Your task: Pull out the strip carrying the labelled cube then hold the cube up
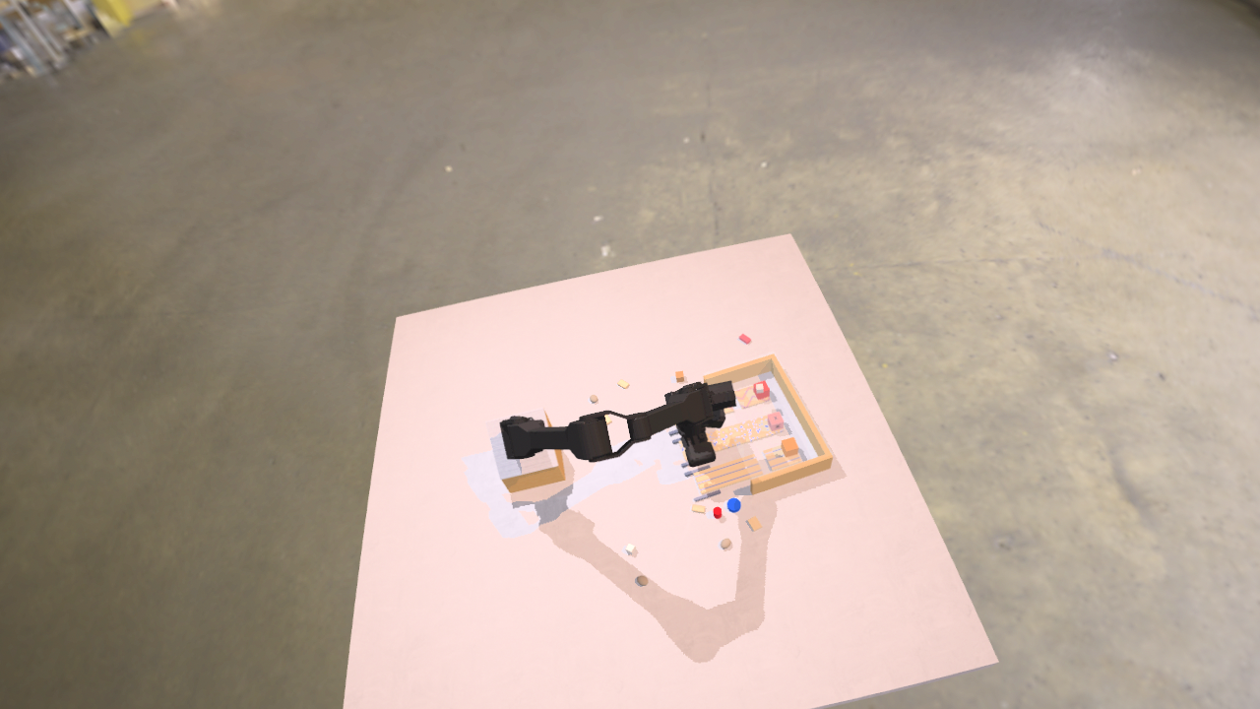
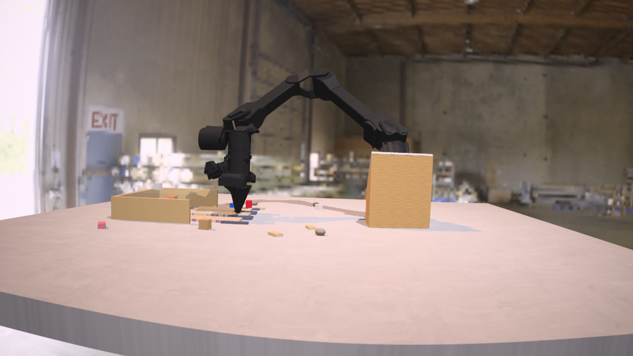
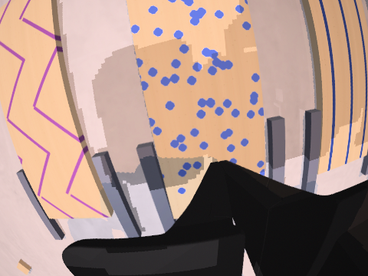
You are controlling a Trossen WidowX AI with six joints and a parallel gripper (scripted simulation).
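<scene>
My gripper tip is 21 cm short of the pink cube marked x, 1 cm to the right of it and 1 cm below it. Also, from my gripper tip: blue disc (17 cm to the right, 5 cm ahead); then red cylinder (18 cm to the right, 1 cm ahead).
</scene>
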